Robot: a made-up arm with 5 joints. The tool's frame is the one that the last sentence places.
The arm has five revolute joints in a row. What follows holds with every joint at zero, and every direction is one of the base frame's. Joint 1 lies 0.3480 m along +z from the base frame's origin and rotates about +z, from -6.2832 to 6.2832 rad. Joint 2 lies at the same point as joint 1 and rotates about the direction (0, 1, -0.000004), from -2.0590 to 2.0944 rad. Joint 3 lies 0.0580 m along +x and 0.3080 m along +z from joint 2 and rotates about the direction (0, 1, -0.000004), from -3.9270 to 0.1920 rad. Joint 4 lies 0.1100 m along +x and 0.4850 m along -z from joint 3 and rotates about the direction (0, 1, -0.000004), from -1.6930 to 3.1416 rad. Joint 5 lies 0.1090 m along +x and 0.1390 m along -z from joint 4 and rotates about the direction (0, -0.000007, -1), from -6.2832 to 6.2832 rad. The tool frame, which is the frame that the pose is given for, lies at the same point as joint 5; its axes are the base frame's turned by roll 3.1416, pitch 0.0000 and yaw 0.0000 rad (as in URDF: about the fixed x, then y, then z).
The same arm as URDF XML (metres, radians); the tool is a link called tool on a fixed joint. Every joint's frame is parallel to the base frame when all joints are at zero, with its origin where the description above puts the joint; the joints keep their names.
<robot name="arm">
<joint name="tool_fixed" type="fixed"><parent link="link5"/><child link="tool"/><origin xyz="0 0 0" rpy="-3.1416 0 0"/></joint>
<joint name="joint 5" type="revolute"><parent link="link4"/><child link="link5"/><origin xyz="0.109 0 -0.139"/><axis xyz="0 0 -1"/><limit lower="-6.2832" upper="6.2832"/></joint>
<joint name="joint 4" type="revolute"><parent link="link3"/><child link="link4"/><origin xyz="0.11 0 -0.485"/><axis xyz="0 1 0"/><limit lower="-1.693" upper="3.1416"/></joint>
<joint name="joint 3" type="revolute"><parent link="link2"/><child link="link3"/><origin xyz="0.058 0 0.308"/><axis xyz="0 1 0"/><limit lower="-3.927" upper="0.192"/></joint>
<joint name="joint 2" type="revolute"><parent link="link1"/><child link="link2"/><origin xyz="0 0 0"/><axis xyz="0 1 0"/><limit lower="-2.059" upper="2.0944"/></joint>
<joint name="joint 1" type="revolute"><parent link="base"/><child link="link1"/><origin xyz="0 0 0.348"/><axis xyz="0 0 1"/><limit lower="-6.2832" upper="6.2832"/></joint>
<link name="base"/>
<link name="link1"/>
<link name="link2"/>
<link name="link3"/>
<link name="link4"/>
<link name="link5"/>
<link name="tool"/>
</robot>

